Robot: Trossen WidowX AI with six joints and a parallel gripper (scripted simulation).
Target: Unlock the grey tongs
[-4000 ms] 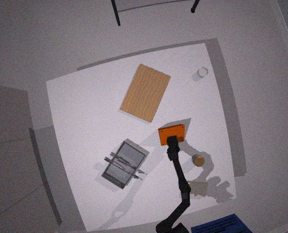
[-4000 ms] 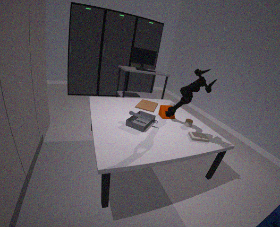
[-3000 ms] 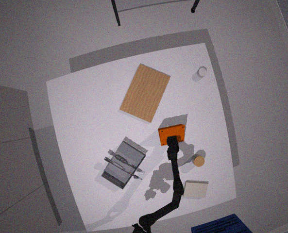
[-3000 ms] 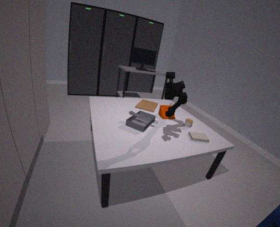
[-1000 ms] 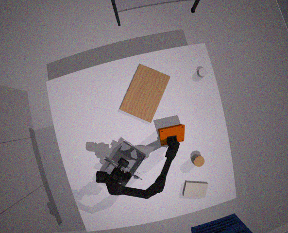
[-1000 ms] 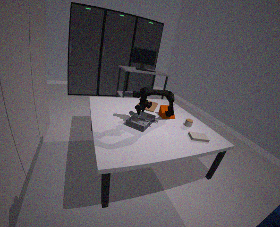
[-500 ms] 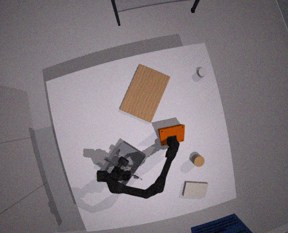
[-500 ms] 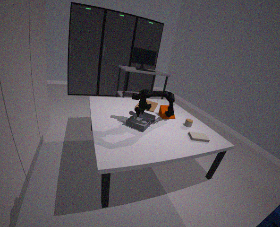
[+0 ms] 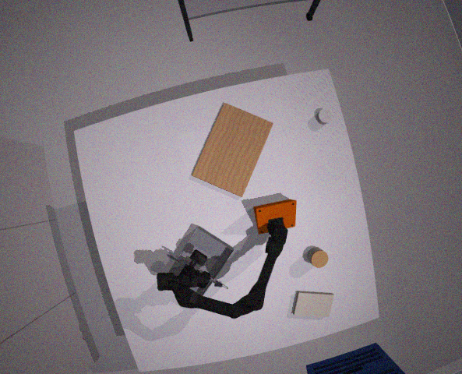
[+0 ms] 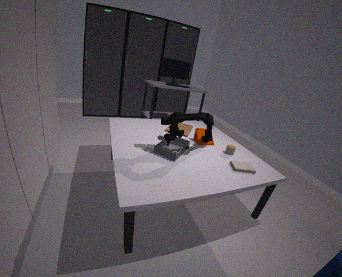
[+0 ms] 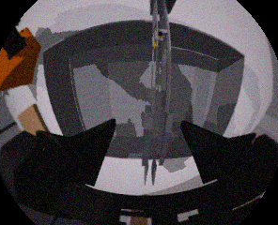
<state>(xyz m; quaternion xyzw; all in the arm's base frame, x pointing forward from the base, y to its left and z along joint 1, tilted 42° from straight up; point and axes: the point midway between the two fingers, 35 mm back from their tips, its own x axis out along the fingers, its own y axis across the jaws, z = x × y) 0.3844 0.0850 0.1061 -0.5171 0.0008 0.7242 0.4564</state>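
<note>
My gripper tip is now 20 mm past the grey roasting tin, 20 mm above it and 10 mm to the right of it. Also, from my gripper tip: cork-topped pot: 560 mm behind, 60 mm to the left, 20 mm below; then wooden board: 480 mm to the right, 250 mm behind, 40 mm below; then pale flat block: 530 mm behind, 300 mm to the left, 40 mm below.
</note>
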